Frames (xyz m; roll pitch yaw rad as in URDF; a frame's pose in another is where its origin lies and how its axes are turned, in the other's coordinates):
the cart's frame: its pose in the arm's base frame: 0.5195 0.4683 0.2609 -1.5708 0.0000 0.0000
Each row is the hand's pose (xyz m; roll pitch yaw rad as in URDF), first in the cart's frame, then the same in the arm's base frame.
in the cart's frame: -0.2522 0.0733 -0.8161 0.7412 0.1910 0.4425
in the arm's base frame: 0.2673 -0.3478 0.1876 -0.9193 0.4339 -0.2108
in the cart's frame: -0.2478 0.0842 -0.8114 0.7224 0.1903 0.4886
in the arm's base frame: 0.2717 -0.3431 0.1767 -0.9486 0.4790 -0.2148
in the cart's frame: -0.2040 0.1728 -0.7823 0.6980 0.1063 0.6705
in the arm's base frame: 0.3155 -0.3140 0.0881 -0.9567 0.6660 -0.1354
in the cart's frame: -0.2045 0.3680 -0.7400 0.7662 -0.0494 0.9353
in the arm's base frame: 0.3150 -0.2717 -0.1071 -0.7378 0.9336 0.0831
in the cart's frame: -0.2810 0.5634 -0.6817 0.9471 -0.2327 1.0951
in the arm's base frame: 0.2385 -0.2134 -0.3025 -0.2028 1.0452 0.4775
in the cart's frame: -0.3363 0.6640 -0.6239 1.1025 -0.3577 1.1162
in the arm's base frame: 0.1832 -0.1556 -0.4031 0.1533 1.0002 0.7052
